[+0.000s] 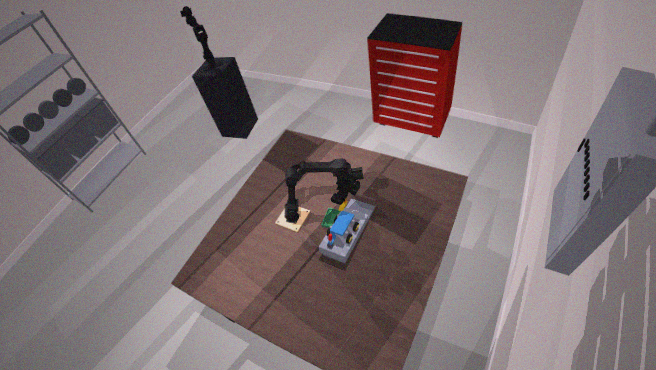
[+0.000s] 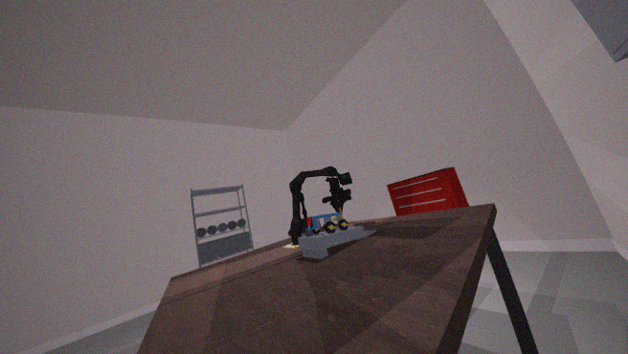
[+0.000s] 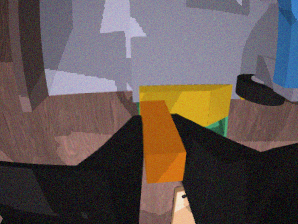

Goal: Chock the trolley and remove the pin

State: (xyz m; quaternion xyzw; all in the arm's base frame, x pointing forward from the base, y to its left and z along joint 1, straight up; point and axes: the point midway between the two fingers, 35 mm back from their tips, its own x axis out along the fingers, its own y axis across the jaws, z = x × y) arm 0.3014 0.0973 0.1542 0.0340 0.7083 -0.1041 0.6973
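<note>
Right now the stop pin is 1 cm behind my gripper tip and 25 cm to the right of it. Also, from my gripper tip: yellow chock (2 cm to the right, 1 cm below); then green tray (8 cm behind, 5 cm to the right, 14 cm below); then blue trolley (3 cm ahead, 16 cm to the right, 2 cm below).
</note>
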